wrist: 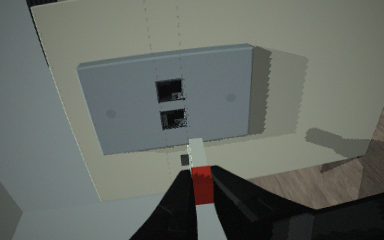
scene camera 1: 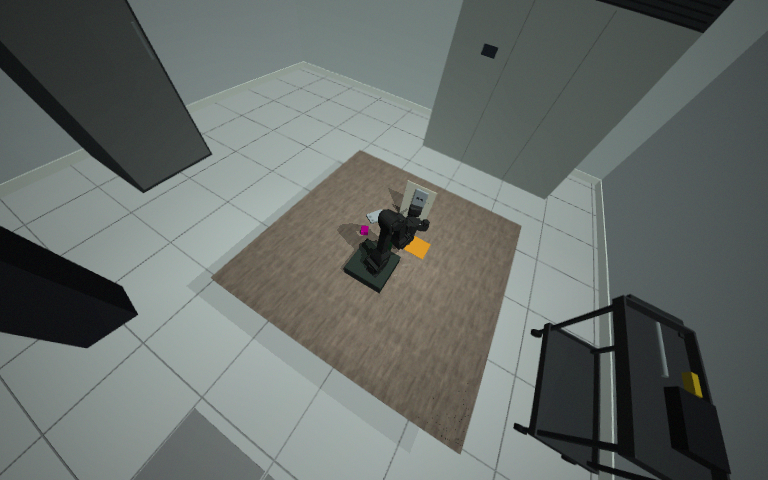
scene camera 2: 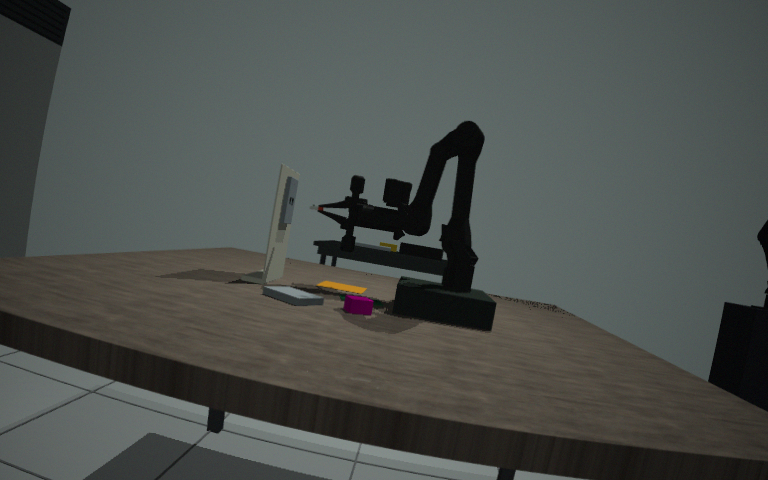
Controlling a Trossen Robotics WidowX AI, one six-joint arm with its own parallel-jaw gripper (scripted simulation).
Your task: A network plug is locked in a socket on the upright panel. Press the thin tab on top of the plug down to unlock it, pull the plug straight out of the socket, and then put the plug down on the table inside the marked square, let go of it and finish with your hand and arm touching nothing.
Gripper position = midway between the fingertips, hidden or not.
In view: the gripper [scene camera 2: 318, 208], a network plug [wrist: 203, 184], a flat grey block [scene camera 2: 288, 294] and an upright panel [scene camera 1: 415, 194].
The gripper shows as well in the wrist view [wrist: 199, 176]. The upright panel shows as well in the wrist view [wrist: 267, 94]. Scene camera 1 misses the network plug, which is hidden by the gripper. The wrist view does not show the flat grey block: it is out of frame.
